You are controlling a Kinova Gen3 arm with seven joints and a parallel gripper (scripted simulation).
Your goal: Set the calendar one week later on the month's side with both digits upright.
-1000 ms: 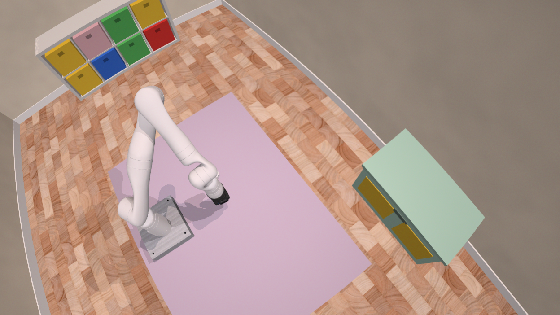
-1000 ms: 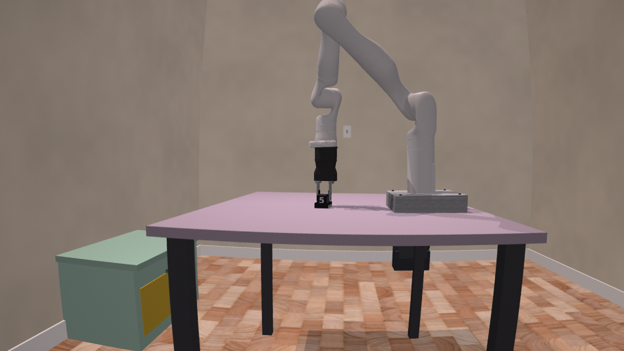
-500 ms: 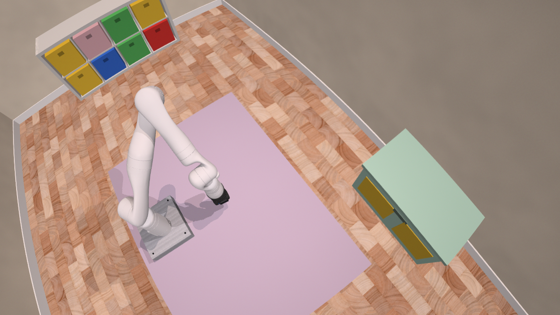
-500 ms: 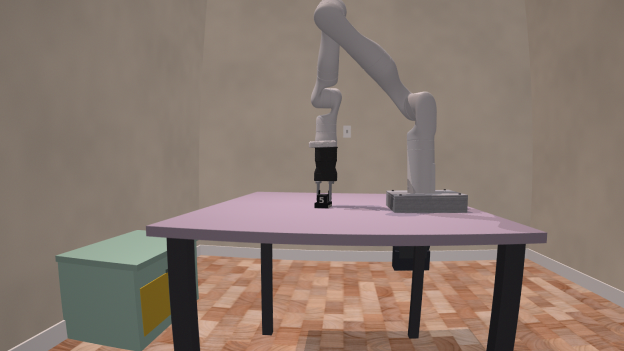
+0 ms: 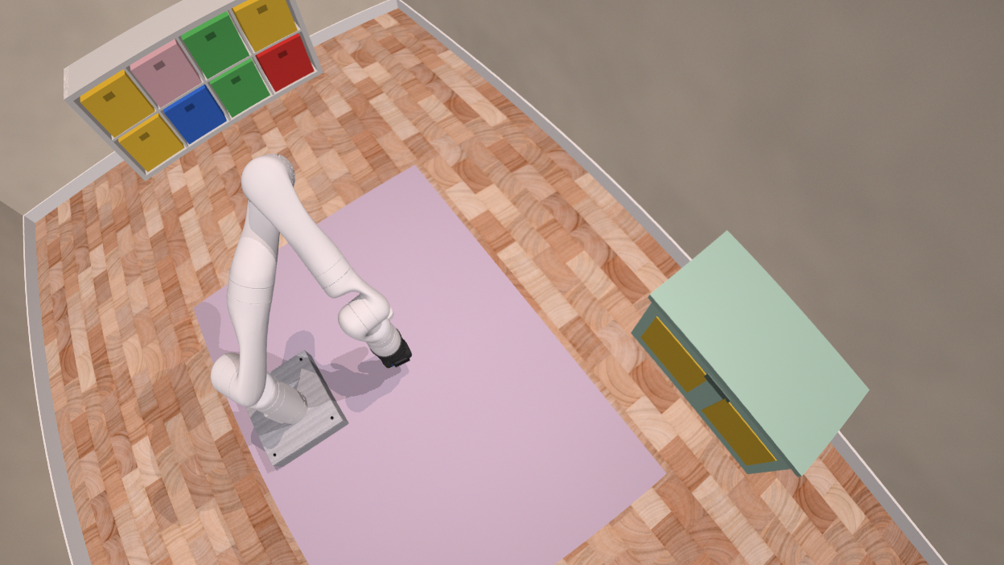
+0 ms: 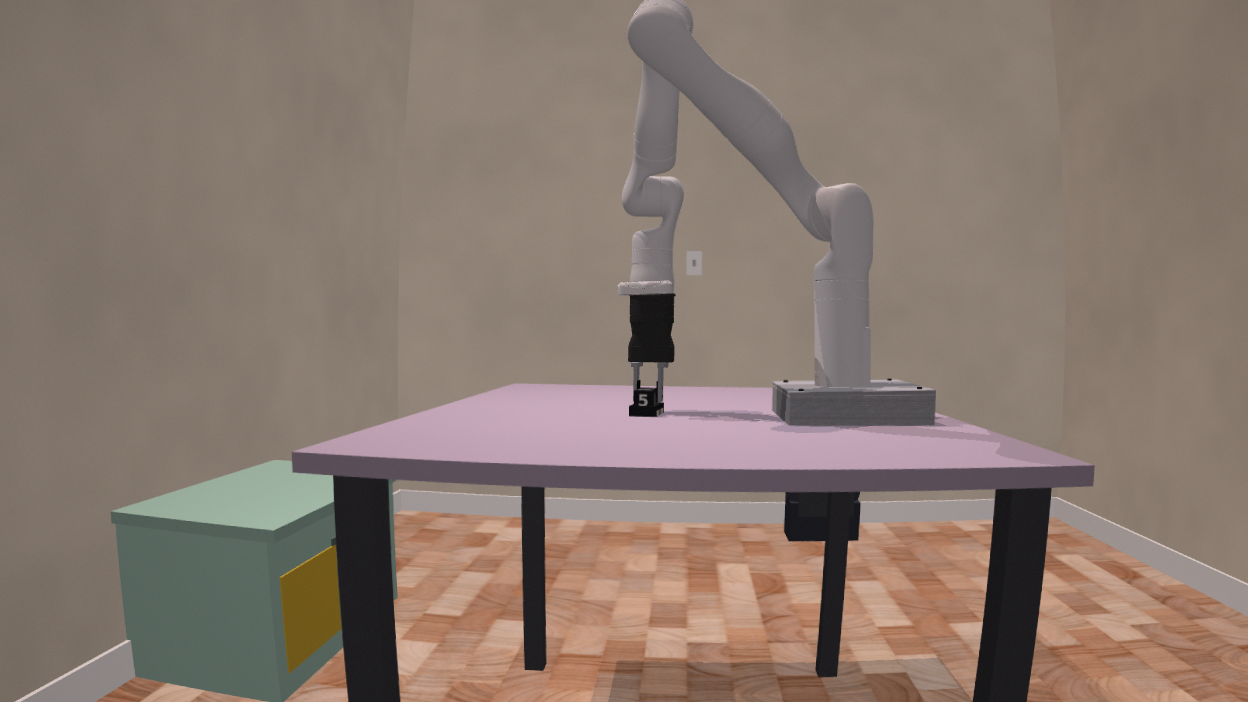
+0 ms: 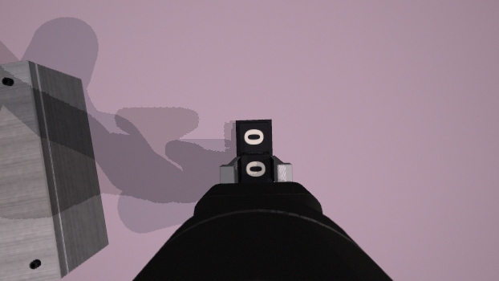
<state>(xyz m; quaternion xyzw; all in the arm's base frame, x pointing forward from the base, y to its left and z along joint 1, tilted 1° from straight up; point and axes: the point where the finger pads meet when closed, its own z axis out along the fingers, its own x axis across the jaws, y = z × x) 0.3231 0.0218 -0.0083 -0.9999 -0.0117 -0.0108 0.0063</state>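
Right now my hand is 10 mm above the cube. Round my hand: black calendar tray: 30 mm below, 20 mm to the left.
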